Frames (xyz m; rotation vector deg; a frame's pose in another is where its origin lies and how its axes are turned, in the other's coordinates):
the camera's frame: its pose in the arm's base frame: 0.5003 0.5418 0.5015 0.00 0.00 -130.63
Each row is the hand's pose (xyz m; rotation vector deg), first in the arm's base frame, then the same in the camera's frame.
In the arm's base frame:
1: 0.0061 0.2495 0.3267 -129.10 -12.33 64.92
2: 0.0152 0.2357 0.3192 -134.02 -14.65 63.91
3: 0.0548 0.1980 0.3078 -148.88 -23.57 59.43
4: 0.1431 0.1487 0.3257 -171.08 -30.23 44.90
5: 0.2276 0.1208 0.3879 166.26 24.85 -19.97
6: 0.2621 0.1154 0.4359 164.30 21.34 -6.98
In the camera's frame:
1: 0.5436 -0.1847 -0.1748 43.54 124.83 -69.95
2: 0.5482 -0.1688 -0.1823 42.69 127.97 -64.07
3: 0.5510 -0.1142 -0.1937 38.49 137.02 -45.42
4: 0.5309 -0.0151 -0.1758 38.73 148.01 -17.22
5: 0.4971 0.0672 -0.1136 45.47 156.67 5.90
6: 0.4787 0.0969 -0.0656 50.20 161.33 16.13

